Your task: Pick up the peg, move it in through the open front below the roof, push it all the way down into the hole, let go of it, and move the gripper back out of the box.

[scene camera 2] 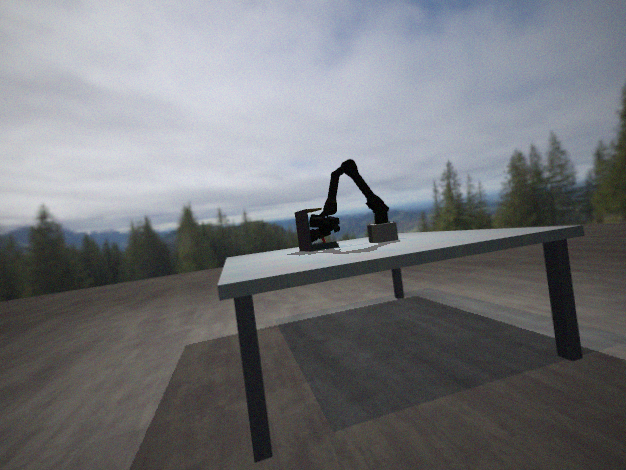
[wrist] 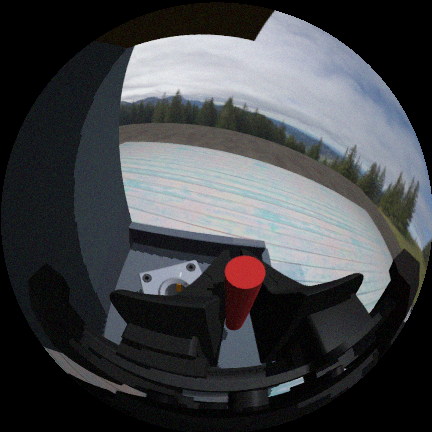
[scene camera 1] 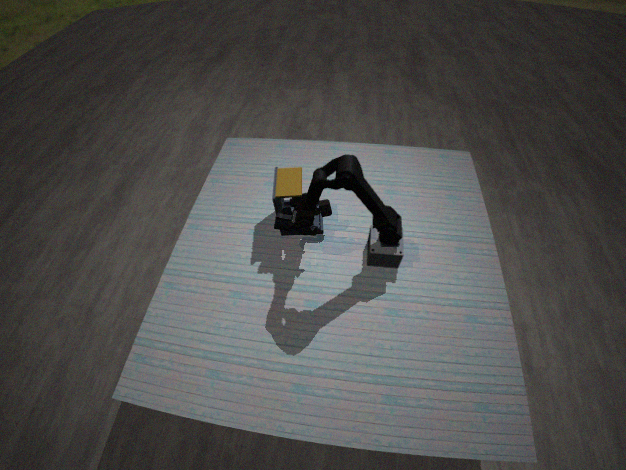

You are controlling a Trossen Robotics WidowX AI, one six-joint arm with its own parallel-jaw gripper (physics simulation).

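Places are measured from the arm's base along level axes (x ahead, y left, z up), in metres.
Pixels of known places: gripper, between the fingertips: (scene camera 2: 319, 237) (wrist: 234, 255); arm's base, origin of its link: (scene camera 2: 382, 223) (scene camera 1: 389, 238).
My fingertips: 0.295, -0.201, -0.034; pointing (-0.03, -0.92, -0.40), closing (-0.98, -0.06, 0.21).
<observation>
For each thing: its middle in the pictures, then the offset to it from my fingertips, as dx, dy, dz. "spot": a spot on its surface instead.
- red peg, middle of its body: (wrist: 237, 307) (scene camera 2: 322, 236) -0.002, +0.038, +0.001
- roof, a spot on its surface: (scene camera 1: 288, 182) spot: +0.060, +0.042, +0.159
- light square plate, middle of its body: (wrist: 177, 298) +0.036, +0.026, -0.040
- round hole, a spot on its surface: (wrist: 173, 289) spot: +0.041, +0.018, -0.041
- low rim, a spot on its surface: (wrist: 197, 237) spot: +0.029, -0.038, -0.031
The red peg (wrist: 244, 274) (scene camera 2: 324, 239) is held upright between the fingers of my gripper (wrist: 234, 255), over the grey floor of the box (wrist: 239, 353). Scene camera 2 shows my gripper at the open side of the box (scene camera 2: 303, 230), below the level of the roof (scene camera 2: 313, 209) (scene camera 1: 288, 182). In the wrist view the light square plate (wrist: 155, 286) with the round hole (wrist: 173, 289) lies to the left of the peg, partly covered by the left finger. The peg is beside the hole, not over it. The exact gap under its lower end cannot be told.
The box's dark wall (wrist: 45, 190) stands close on the left in the wrist view, and the underside of its roof hangs at the top. A low rim (wrist: 197, 237) edges the box floor. The arm's base (scene camera 1: 385, 255) (scene camera 2: 382, 232) stands on the table (scene camera 1: 323, 399) (scene camera 2: 313, 277).
</observation>
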